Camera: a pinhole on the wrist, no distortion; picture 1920 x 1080 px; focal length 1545.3 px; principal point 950.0 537.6 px. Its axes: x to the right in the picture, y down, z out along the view. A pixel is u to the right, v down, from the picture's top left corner.
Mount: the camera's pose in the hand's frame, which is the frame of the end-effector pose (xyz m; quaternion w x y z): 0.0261 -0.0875 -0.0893 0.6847 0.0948 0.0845 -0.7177
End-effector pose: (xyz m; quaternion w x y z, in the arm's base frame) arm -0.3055 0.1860 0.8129 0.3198 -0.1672 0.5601 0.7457
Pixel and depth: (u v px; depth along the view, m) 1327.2 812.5 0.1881
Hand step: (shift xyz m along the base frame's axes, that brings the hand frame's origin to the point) 0.0892 0.1227 -0.1384
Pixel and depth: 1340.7 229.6 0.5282
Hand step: 0.3416 0.3951 -0.0699
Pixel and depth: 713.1 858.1 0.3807
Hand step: 0.0449 0.3283 -0.0624
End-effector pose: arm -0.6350 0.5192 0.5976 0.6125 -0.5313 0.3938 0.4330
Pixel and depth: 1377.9 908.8 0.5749
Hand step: 0.4276 0.4172 0.0383
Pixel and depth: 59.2 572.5 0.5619
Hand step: -0.0546 0.5415 0.0018
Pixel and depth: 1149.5 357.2 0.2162
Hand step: 0.1600 0.1011 0.0705
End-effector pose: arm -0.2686 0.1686 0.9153 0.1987 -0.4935 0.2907 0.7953
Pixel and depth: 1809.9 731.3 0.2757
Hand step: 0.0709 0.3237 -0.0772
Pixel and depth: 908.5 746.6 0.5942
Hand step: -0.2338 0.4950 0.0232
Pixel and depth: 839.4 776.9 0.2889
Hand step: -0.0739 0.2378 -0.0298
